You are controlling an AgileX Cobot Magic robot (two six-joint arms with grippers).
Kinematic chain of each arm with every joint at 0, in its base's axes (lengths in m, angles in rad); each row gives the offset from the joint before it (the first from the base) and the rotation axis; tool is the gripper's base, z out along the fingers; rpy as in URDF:
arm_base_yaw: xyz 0 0 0.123 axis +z
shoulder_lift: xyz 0 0 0 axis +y
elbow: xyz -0.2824 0 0.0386 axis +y
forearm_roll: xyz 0.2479 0 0.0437 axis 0.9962 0 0.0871
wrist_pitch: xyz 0 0 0 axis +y
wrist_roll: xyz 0.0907 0 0.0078 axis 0.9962 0 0.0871
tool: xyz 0 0 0 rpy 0 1.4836 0
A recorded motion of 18 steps. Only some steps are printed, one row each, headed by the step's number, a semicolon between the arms.
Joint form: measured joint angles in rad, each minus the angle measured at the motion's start. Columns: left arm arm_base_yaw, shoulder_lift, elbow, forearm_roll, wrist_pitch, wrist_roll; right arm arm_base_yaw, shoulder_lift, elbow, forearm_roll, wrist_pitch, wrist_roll.
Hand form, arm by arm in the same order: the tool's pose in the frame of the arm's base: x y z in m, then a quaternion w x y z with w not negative. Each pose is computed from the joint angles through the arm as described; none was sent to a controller.
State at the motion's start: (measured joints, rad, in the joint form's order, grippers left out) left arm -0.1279 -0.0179 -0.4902 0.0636 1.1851 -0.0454; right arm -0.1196 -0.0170 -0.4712 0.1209 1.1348 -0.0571
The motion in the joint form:
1: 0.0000 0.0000 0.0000 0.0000 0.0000 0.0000; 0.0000 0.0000 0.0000 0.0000 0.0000 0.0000
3: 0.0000 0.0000 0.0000 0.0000 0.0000 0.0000; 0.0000 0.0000 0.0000 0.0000 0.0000 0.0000
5: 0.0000 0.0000 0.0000 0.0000 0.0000 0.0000; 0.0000 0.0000 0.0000 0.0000 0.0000 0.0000
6: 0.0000 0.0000 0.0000 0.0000 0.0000 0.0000; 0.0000 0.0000 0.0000 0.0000 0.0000 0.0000
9: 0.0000 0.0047 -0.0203 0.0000 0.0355 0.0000; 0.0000 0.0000 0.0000 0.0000 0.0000 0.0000
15: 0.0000 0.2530 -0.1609 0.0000 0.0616 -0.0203; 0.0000 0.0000 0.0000 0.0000 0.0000 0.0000
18: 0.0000 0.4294 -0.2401 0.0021 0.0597 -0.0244; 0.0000 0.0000 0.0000 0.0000 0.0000 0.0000
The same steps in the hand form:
1: -0.0115 0.0069 0.2647 0.47180 0.03303 0.88104 -0.00924; -0.0066 0.0108 0.2637 0.48696 0.02308 0.87294 0.01737
3: -0.0115 0.0069 0.2647 0.47180 0.03303 0.88104 -0.00924; -0.0066 0.0108 0.2637 0.48696 0.02308 0.87294 0.01737
5: -0.0115 0.0069 0.2647 0.47180 0.03303 0.88104 -0.00924; -0.0066 0.0108 0.2637 0.48696 0.02308 0.87294 0.01737
6: -0.0115 0.0069 0.2647 0.47180 0.03303 0.88104 -0.00924; -0.0066 0.0108 0.2637 0.48696 0.02308 0.87294 0.01737
9: -0.0148 0.0074 0.2676 0.46302 0.03242 0.88571 -0.00858; -0.0066 0.0108 0.2637 0.48696 0.02308 0.87294 0.01737
15: 0.0109 0.0041 0.3049 0.40293 0.02562 0.91484 -0.00731; -0.0066 0.0108 0.2637 0.48696 0.02308 0.87294 0.01737
18: 0.0394 0.0006 0.3229 0.35918 0.02579 0.93291 -0.00264; -0.0066 0.0108 0.2637 0.48696 0.02308 0.87294 0.01737

